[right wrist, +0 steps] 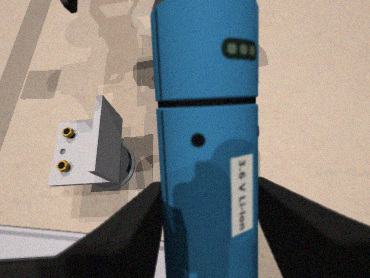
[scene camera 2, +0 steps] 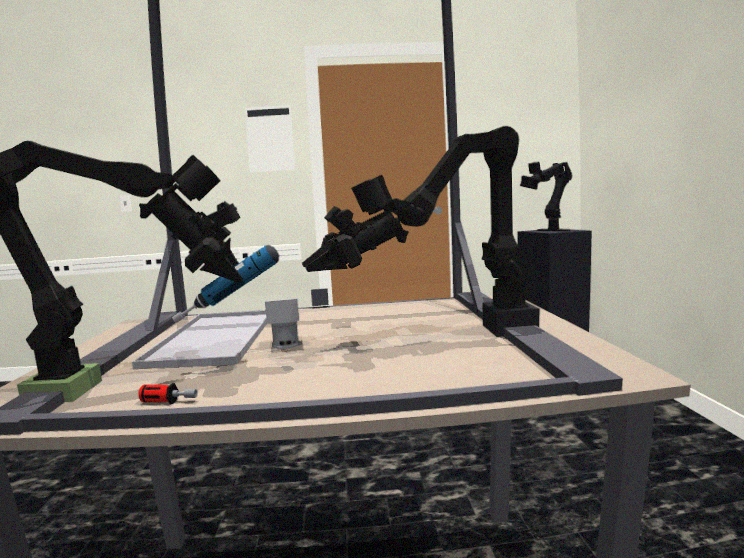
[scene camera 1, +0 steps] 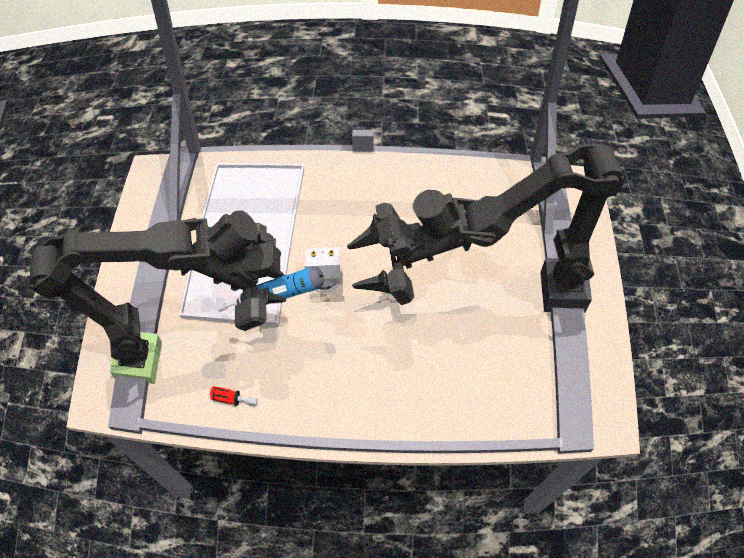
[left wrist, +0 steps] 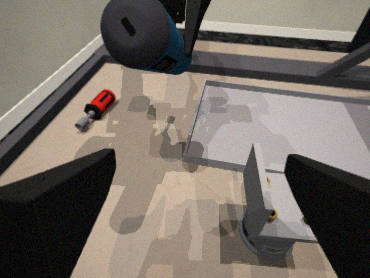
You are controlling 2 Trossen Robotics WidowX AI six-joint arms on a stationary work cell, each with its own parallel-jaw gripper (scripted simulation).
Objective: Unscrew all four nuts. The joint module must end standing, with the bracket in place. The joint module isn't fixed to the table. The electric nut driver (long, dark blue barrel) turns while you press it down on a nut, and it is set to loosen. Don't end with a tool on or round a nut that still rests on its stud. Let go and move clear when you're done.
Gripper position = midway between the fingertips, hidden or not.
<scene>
In view: my left gripper (scene camera 1: 350, 266), my right gripper (scene camera 1: 284, 289), a blue electric nut driver (scene camera 2: 266, 257) and a grey bracket (scene camera 1: 331, 269).
The blue electric nut driver is seen too in the right wrist view (right wrist: 206, 67). The grey bracket also shows in the right wrist view (right wrist: 93, 153), in scene camera 2 (scene camera 2: 286, 310) and in the left wrist view (left wrist: 261, 198). My left gripper also shows in scene camera 2 (scene camera 2: 304, 267) and in the left wrist view (left wrist: 201, 160).
</scene>
